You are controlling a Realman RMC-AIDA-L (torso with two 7-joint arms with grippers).
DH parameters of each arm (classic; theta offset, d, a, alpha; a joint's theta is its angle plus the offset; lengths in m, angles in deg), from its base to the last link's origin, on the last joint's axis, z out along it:
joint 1: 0 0.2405 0 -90
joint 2: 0 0 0 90
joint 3: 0 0.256 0 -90
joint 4: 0 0 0 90
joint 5: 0 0.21 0 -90
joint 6: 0 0 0 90
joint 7: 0 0.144 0 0
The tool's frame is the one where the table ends.
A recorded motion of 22 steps. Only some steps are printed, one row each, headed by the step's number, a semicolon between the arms.
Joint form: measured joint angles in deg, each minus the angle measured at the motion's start. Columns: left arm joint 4, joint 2, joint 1, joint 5, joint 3, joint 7, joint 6; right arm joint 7, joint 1, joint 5, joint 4, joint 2, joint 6, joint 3.
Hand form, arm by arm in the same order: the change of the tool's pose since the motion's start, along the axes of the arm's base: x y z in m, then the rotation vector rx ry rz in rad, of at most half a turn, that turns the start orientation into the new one. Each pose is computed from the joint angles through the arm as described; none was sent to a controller.
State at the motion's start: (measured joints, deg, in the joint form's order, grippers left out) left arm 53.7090 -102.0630 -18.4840 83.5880 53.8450 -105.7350 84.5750; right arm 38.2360 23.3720 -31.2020 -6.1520 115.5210 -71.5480 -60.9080
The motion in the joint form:
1: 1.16 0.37 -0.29 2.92 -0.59 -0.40 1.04; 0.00 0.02 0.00 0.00 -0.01 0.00 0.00
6: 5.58 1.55 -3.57 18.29 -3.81 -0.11 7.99; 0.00 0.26 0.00 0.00 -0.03 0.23 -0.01
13: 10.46 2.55 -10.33 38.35 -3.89 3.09 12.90; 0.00 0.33 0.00 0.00 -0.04 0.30 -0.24
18: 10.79 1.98 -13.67 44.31 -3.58 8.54 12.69; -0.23 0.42 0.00 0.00 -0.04 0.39 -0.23
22: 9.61 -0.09 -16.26 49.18 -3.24 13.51 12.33; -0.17 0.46 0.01 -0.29 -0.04 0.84 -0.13
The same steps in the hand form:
1: 0.0000 -0.0008 0.0017 -0.0203 0.0485 -0.0064; -0.0001 0.0001 0.0001 0.0001 -0.0002 0.0003
6: 0.0020 -0.0019 0.0061 -0.1375 0.2952 -0.0599; -0.0009 0.0017 0.0000 -0.0013 -0.0013 0.0009
13: 0.0098 0.0139 0.0111 -0.2532 0.6628 -0.1282; -0.0013 0.0021 -0.0006 -0.0049 -0.0031 0.0027
18: 0.0179 0.0268 0.0082 -0.2555 0.7956 -0.2189; -0.0016 0.0027 -0.0006 -0.0045 -0.0072 0.0032
22: 0.0221 0.0344 -0.0084 -0.2847 0.8690 -0.2988; -0.0015 0.0040 0.0001 -0.0030 -0.0084 -0.0003

